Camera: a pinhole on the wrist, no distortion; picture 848 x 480 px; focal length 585.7 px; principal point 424.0 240.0 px. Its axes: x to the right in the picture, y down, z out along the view. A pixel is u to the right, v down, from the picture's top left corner.
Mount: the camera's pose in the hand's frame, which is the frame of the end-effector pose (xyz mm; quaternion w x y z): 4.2 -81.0 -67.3 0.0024 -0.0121 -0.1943 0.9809
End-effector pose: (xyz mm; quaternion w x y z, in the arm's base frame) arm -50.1 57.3 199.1 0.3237 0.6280 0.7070 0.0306
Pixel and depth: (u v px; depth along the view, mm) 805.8 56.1 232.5
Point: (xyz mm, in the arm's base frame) -52.0 -165.2 82.4
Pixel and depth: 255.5 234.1 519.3
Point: -82.1 -24.5 -313.5
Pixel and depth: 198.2 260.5 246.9
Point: -130.7 45.4 -48.8
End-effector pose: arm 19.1 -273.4 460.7 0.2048 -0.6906 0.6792 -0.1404
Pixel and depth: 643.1 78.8 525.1
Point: 360.9 -26.9 136.2
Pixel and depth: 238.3 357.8 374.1
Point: 401.7 -365.1 369.2
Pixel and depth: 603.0 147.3 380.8
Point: 307.6 -125.4 283.8
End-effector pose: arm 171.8 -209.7 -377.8 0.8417 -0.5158 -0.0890 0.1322
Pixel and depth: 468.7 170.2 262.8
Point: 116.9 -124.5 -158.0
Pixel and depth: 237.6 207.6 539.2
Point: 232.3 105.7 58.5
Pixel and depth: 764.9 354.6 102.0
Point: 129.9 -272.3 -247.6
